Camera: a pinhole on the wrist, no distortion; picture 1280 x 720 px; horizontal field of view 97.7 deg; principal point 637.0 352.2 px. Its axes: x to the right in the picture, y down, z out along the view. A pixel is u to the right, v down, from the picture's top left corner.
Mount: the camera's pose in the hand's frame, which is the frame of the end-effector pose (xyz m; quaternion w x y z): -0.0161 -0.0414 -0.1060 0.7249 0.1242 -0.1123 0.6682
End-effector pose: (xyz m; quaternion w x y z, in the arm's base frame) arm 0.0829 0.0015 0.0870 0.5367 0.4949 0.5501 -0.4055
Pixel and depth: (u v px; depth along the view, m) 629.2 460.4 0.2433
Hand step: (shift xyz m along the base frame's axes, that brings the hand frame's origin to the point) -0.0996 -0.1500 0.0399
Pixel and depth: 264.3 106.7 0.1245
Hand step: -0.1626 -0.0094 -0.0441
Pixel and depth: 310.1 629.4 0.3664
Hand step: -0.3239 -0.2577 0.1653
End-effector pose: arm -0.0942 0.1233 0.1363 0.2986 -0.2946 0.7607 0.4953
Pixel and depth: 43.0 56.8 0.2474
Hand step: 0.2284 -0.1073 -0.3017
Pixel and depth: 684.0 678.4 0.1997
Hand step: 0.1607 0.0772 0.0191
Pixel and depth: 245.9 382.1 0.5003
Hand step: 0.4833 0.0657 -0.3396
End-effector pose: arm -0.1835 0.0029 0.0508 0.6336 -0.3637 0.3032 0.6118
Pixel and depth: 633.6 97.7 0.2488
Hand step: 0.1320 0.1597 0.0002
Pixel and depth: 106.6 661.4 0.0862
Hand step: 0.1409 -0.0786 0.0433
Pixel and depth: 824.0 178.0 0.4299
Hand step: 0.0460 0.3585 0.0863
